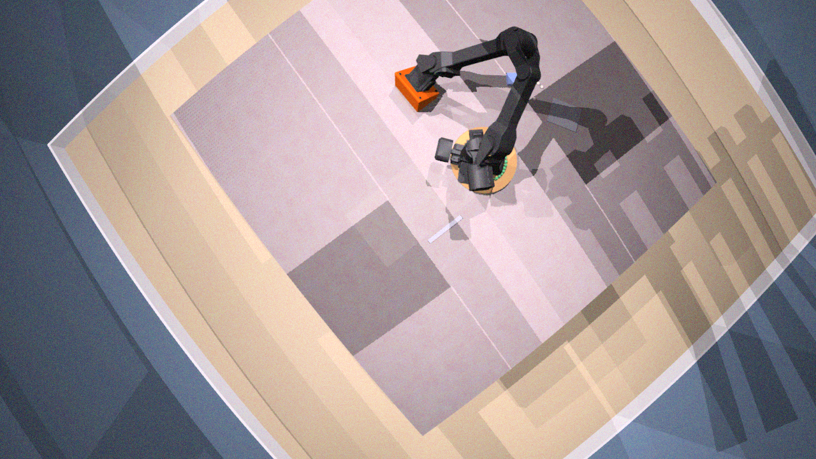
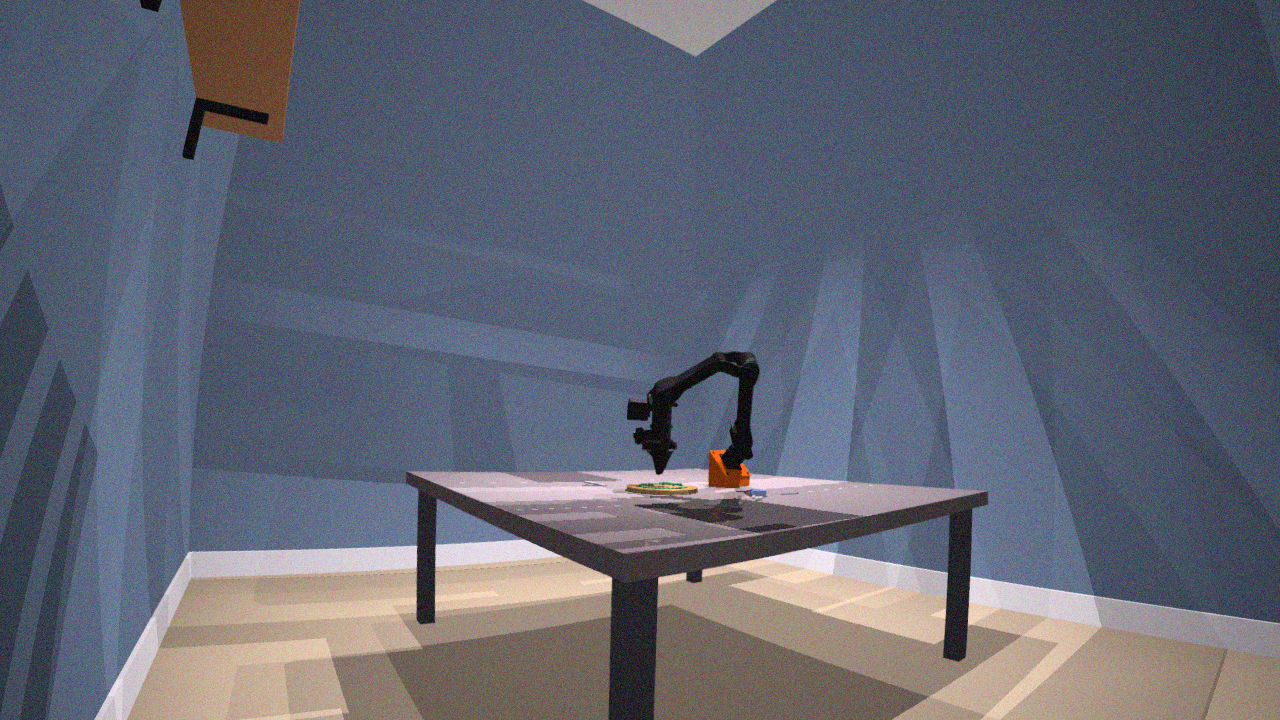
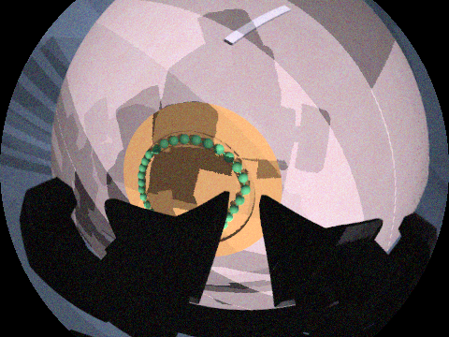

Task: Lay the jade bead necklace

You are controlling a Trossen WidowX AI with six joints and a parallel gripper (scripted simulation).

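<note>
My gripper tip is 60 mm to the right of the round tan bead board, 30 mm short of it and 30 mm above it. Also, from my gripper tip: white strip: 160 mm to the right, 130 mm ahead, 40 mm below; pale square sheet: 360 mm to the left, 50 mm ahead, 40 mm below; blue cube: 280 mm to the left, 130 mm behind, 30 mm below.
</note>
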